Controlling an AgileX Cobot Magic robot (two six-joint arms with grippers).
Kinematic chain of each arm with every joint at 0, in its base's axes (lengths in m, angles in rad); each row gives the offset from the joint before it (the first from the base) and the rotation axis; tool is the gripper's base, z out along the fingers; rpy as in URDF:
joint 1: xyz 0 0 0.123 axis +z
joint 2: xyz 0 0 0 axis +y
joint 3: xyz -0.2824 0 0.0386 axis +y
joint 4: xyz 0.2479 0 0.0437 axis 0.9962 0 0.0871
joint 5: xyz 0 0 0 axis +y
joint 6: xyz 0.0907 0 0.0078 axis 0.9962 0 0.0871
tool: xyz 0 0 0 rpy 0 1.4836 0
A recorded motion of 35 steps. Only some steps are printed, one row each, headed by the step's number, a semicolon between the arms.
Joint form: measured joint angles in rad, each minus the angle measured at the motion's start. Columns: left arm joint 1, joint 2, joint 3, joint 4, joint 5, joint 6; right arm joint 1, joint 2, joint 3, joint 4, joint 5, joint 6.
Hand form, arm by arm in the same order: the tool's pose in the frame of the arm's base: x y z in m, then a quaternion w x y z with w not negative. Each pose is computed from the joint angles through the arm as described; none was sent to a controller.
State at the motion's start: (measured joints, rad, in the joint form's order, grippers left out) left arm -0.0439 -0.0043 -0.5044 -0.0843 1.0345 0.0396; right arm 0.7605 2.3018 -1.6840 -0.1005 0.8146 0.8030
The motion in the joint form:
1: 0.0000 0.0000 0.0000 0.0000 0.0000 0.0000; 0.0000 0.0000 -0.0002 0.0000 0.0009 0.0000
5: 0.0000 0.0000 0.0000 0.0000 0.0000 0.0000; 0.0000 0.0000 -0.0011 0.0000 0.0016 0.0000
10: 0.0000 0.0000 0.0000 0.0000 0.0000 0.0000; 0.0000 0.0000 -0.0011 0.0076 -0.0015 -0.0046
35: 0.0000 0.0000 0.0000 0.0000 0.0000 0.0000; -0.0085 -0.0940 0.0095 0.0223 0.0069 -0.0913
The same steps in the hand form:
1: -0.0054 -0.0064 0.2807 0.53577 0.03645 0.84246 -0.04327; 0.3415 0.3157 0.1111 0.10785 -0.00902 0.99285 0.05043
5: -0.0054 -0.0064 0.2807 0.53577 0.03645 0.84246 -0.04327; 0.3416 0.3158 0.1113 0.10794 -0.00898 0.99283 0.05048
10: -0.0054 -0.0064 0.2807 0.53577 0.03645 0.84246 -0.04327; 0.3414 0.3163 0.1113 0.10700 -0.00905 0.99278 0.05352
35: -0.0054 -0.0064 0.2807 0.53577 0.03645 0.84246 -0.04327; 0.3409 0.3117 0.1519 0.13385 -0.04190 0.98713 0.07680

